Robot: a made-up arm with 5 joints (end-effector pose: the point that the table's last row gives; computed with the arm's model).
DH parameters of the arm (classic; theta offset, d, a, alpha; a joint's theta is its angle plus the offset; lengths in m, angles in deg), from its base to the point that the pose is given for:
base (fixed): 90 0.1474 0 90
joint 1: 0 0.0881 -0.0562 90
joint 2: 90 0.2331 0.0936 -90
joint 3: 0 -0.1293 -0.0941 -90
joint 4: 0 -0.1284 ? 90
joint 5: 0 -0.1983 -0.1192 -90
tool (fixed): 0 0.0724 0 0
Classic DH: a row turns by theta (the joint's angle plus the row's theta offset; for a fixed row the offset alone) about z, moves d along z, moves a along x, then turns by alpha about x.
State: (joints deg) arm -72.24 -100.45 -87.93 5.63 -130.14
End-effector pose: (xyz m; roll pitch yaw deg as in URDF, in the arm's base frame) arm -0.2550 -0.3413 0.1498 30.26 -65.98 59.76
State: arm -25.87 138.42 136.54 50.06 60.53
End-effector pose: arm -0.0902 -0.5776 0.1138 -173.16 29.33 3.93
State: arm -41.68 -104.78 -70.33 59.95 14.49
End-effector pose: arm -0.0575 -0.1283 0.2846 106.70 23.10 -172.55
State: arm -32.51 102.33 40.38 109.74 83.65
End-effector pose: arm 0.1275 -0.4068 -0.2975 -75.31 -16.08 75.21
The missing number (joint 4, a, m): 0.0706
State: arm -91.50 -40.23 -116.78 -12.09 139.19
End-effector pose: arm -0.2319 -0.1693 0.0865 -79.83 46.27 30.17
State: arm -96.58 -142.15 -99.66 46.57 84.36
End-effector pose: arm 0.0111 0.0872 0.4601 153.60 30.55 -160.05
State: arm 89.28 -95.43 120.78 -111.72 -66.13
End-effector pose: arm 0.1091 0.1889 0.1468 -103.09 -63.92 -48.26
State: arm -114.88 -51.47 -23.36 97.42 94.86
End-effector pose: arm -0.1708 -0.2328 0.4772 45.05 38.54 66.00
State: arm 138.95 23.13 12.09 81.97 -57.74
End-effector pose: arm 0.0076 0.0170 0.5054 79.32 -60.05 28.78
